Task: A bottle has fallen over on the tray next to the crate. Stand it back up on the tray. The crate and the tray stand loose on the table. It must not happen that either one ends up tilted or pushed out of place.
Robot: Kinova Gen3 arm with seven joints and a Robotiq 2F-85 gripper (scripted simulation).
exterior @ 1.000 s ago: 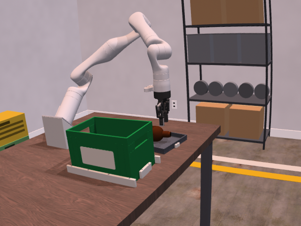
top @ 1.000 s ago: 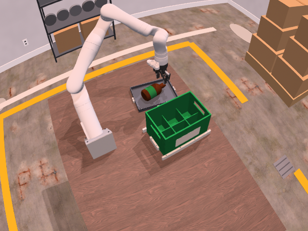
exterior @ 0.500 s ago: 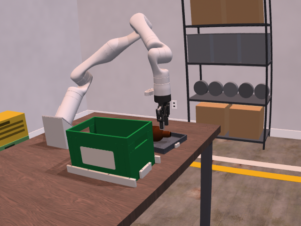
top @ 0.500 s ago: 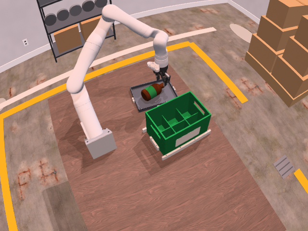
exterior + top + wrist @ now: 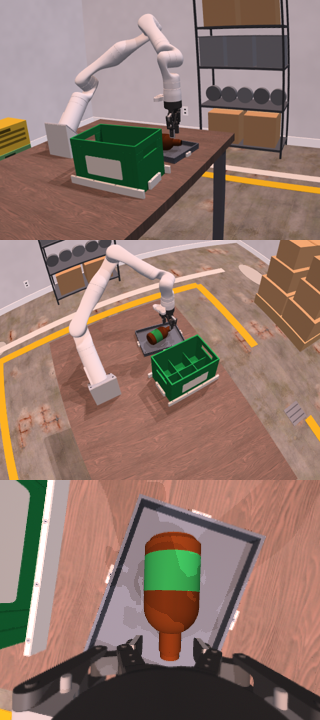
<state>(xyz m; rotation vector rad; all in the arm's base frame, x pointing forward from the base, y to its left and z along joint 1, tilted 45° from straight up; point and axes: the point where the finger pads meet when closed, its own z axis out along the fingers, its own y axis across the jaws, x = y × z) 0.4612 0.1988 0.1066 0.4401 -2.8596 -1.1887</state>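
The bottle is 5 cm below my hand, 5 cm behind it and 1 cm to the right of it. The rest, counted from my hand: green crate 31 cm to the right, 5 cm behind, 1 cm below; then dark grey tray 8 cm below, 5 cm behind, 1 cm to the right.
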